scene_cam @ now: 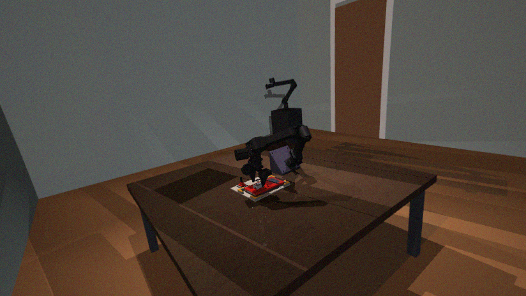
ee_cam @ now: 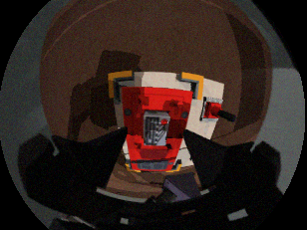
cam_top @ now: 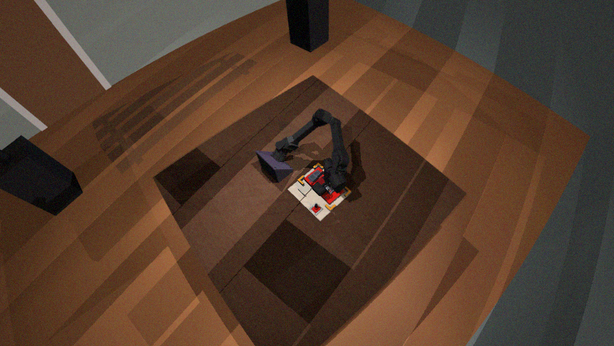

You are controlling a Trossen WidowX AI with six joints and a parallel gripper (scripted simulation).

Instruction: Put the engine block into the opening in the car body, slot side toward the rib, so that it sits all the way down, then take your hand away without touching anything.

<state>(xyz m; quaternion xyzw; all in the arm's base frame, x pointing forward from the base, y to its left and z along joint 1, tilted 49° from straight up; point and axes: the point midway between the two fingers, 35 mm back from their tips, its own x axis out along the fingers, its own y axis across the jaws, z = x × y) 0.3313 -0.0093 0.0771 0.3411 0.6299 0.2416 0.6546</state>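
Now: the grey engine block 2 cm below my gripper tip.
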